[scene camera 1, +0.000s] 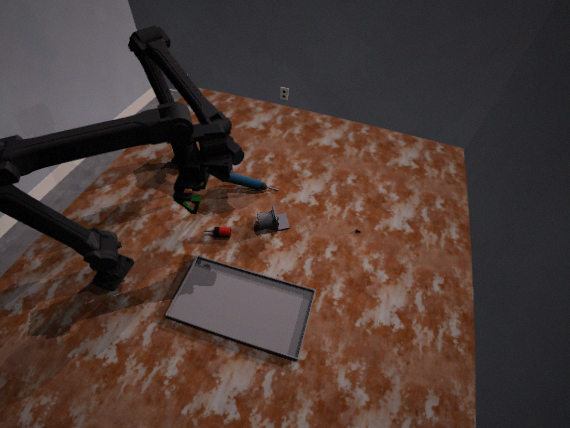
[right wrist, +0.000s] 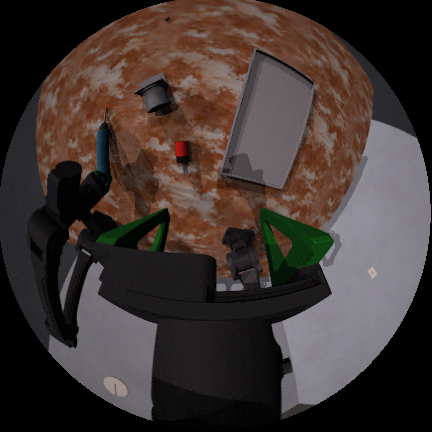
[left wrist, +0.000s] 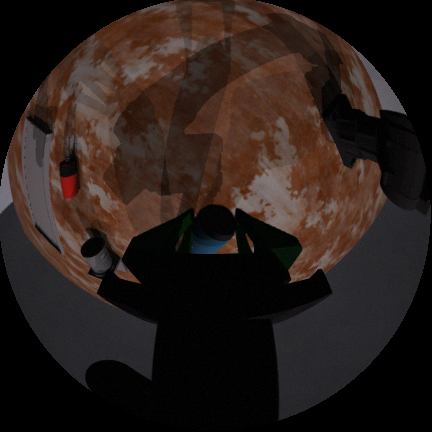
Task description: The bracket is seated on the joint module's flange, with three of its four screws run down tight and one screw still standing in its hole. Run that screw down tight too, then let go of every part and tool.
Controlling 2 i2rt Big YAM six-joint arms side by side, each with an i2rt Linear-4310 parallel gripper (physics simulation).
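Places are measured from the left arm's base along level axes (x ahead, y left, z up), in metres.
Where they show: left gripper, fingertip midpoint: [right wrist: 106,179] [left wrist: 214,212]; right gripper, fingertip midpoint: [scene camera 1: 198,201] [right wrist: 214,212]; left arm's base, link origin: [left wrist: 343,130]; right arm's base, link origin: [scene camera 1: 115,272] [right wrist: 237,236].
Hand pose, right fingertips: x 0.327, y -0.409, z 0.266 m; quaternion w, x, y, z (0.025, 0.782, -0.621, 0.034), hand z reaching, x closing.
Each offset is from my right fingertips to the top centre of the thing. "spot": to the spot under its first point.
The joint module with its bracket @[dy +0.159, dx +0.148, dz -0.200 m] [scene camera 1: 267,220] [left wrist: 98,258] [right wrist: 156,97] is a grey cylinder joined to a flat plate, lying on the table. Its screws are too small to make out. A blue screwdriver @[spot: dy +0.304, dx +0.017, dz -0.216 m] [scene camera 1: 247,181] [left wrist: 207,245] [right wrist: 103,150] has a thin shaft pointing away from the arms. My left gripper [left wrist: 214,212] [right wrist: 106,179] is shut on its handle, which looks a little above the table; the fingers are hidden in the scene view. My right gripper [scene camera 1: 194,201] [right wrist: 214,212] is open and empty, above the table on the arms' side of the module.
A red and black piece with thin prongs @[dy +0.064, dx -0.012, dz -0.232 m] [scene camera 1: 223,232] [left wrist: 69,180] [right wrist: 182,151] lies between the module and a shallow grey tray @[dy -0.157, dx +0.171, dz -0.250 m] [scene camera 1: 241,340] [left wrist: 27,165] [right wrist: 298,137]. A tiny dark item @[dy +0.231, dx +0.485, dz -0.255 m] [scene camera 1: 357,231] [right wrist: 168,19] lies beyond the module. Another dark arm part [scene camera 1: 111,267] [right wrist: 242,252] stands by the near side.
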